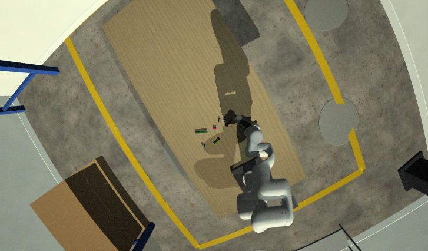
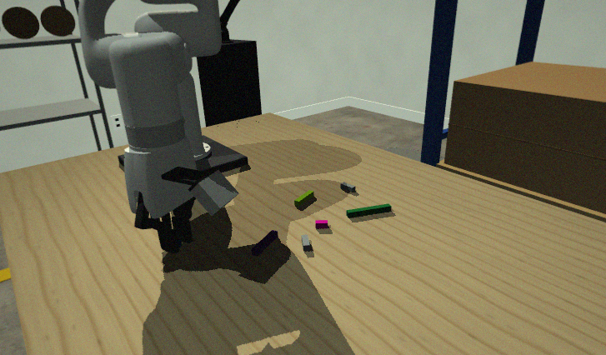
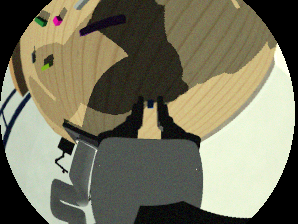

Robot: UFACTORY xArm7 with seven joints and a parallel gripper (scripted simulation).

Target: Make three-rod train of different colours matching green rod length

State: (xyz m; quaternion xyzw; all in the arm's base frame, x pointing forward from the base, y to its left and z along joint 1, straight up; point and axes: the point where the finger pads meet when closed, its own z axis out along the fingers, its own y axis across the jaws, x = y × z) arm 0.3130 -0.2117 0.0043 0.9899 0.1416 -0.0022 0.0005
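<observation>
My hand is 20 mm above the blue rod. The rest, counted from my hand: lime rod 50 mm ahead, 240 mm to the left, 20 mm below; magenta rod 140 mm ahead, 190 mm to the left, 20 mm below; purple rod 100 mm ahead, 90 mm to the left, 20 mm below.
</observation>
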